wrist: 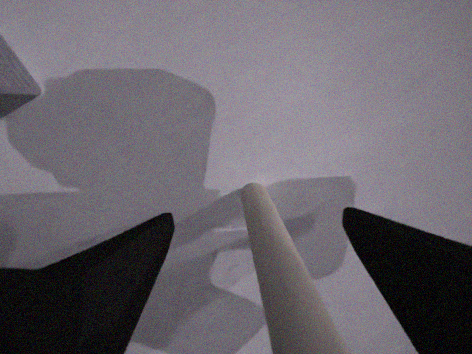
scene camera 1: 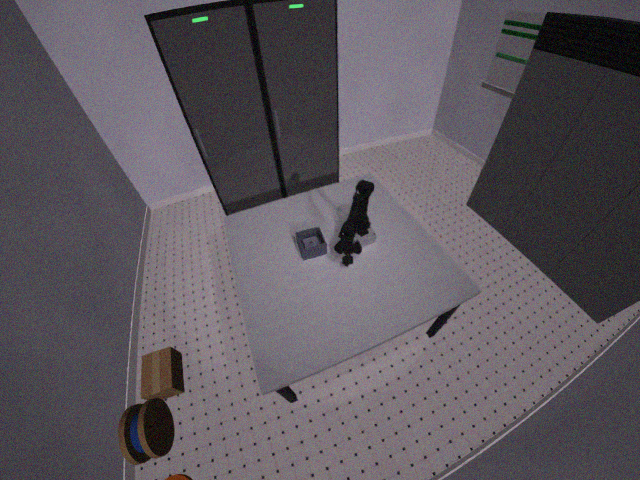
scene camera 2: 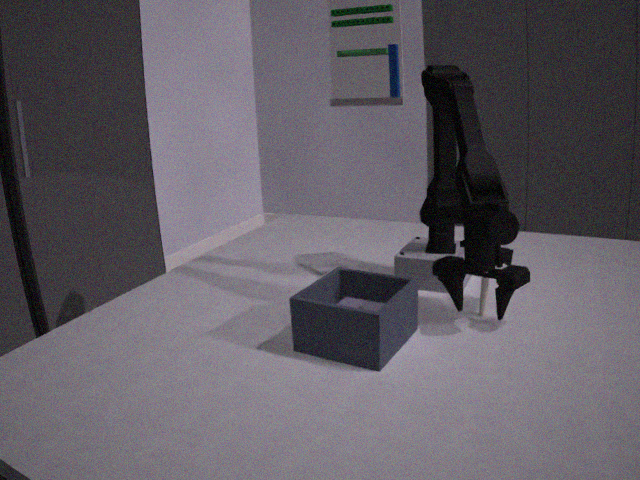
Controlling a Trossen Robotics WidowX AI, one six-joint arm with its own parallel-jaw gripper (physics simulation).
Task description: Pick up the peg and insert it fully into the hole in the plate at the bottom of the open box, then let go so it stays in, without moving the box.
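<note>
The peg is a slim cream-coloured rod standing upright on the table. My gripper is open and points down, its fingertips low near the table. The peg stands between the fingers, with a gap on each side in the wrist view; its top is out of that view. The open box is blue-grey and square, apart from the gripper, to its left in both scene views. The pale plate lies at its bottom; in scene camera 2 the front wall hides most of it.
A light grey box-shaped thing stands beside the arm, behind the blue-grey box and the gripper in scene camera 2. A grey corner shows at the wrist view's upper left. The white table carries them.
</note>
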